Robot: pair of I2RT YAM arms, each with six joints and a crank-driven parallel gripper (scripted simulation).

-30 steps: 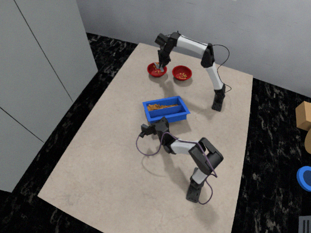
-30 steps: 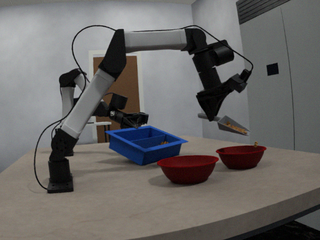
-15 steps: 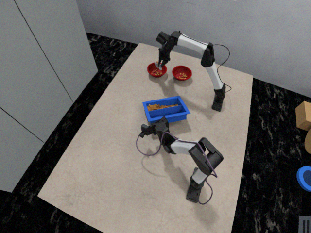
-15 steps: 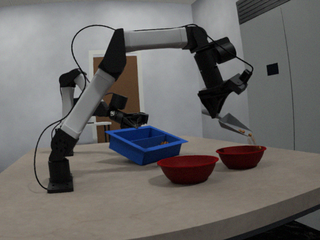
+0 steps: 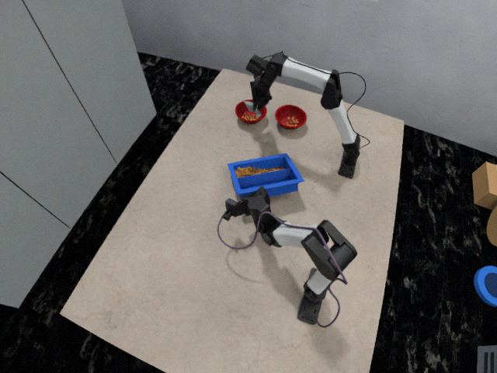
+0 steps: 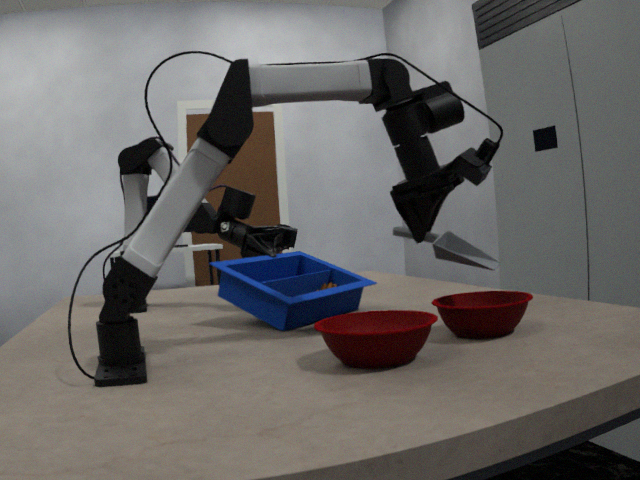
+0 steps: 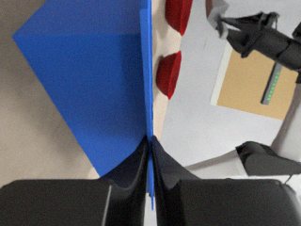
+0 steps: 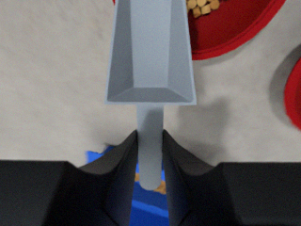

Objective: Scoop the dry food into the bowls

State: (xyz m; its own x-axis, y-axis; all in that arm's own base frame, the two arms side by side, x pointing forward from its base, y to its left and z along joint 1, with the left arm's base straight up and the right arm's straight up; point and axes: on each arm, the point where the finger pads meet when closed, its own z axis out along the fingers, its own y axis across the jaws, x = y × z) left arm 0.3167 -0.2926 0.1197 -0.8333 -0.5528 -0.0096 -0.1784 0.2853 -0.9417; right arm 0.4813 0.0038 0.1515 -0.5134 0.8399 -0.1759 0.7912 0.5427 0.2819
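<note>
The blue box lies 9 cm to the right of my left hand, 5 cm below it and 2 cm ahead of it. Round my left hand: grey scoop (39 cm to the right, 19 cm ahead, 1 cm above).
</note>
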